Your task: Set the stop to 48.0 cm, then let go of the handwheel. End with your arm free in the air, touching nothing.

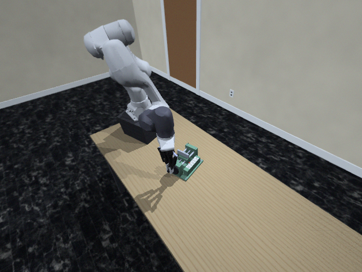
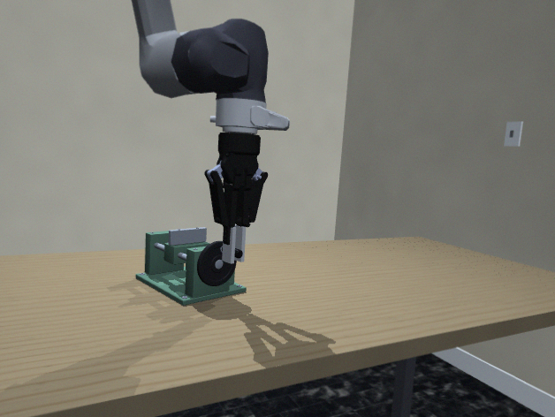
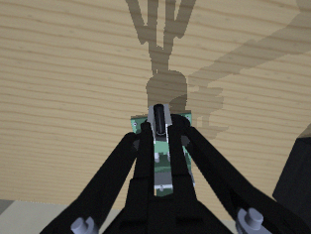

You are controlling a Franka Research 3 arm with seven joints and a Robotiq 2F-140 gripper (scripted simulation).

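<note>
My gripper is now 1 cm past the stop block, 14 cm to the right of it and 3 cm above it. From my hand the other things lie so: black handwheel (2 cm to the left, 2 cm below).
</note>
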